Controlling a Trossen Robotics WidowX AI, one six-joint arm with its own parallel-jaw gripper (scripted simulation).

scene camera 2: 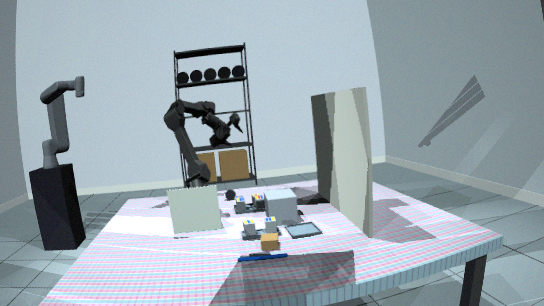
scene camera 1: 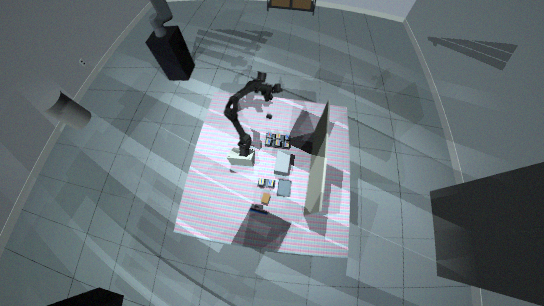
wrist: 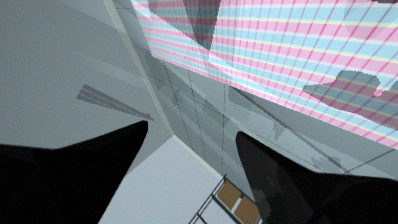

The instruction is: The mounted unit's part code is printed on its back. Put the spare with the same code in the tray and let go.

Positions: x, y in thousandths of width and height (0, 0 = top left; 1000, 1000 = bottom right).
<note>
My gripper (wrist: 486, 583) is open, with nothing in its grasp. I also see a tall grey panel (scene camera 2: 628, 420).
The tall grey panel also shows in scene camera 1 (scene camera 1: 582, 590).
</note>
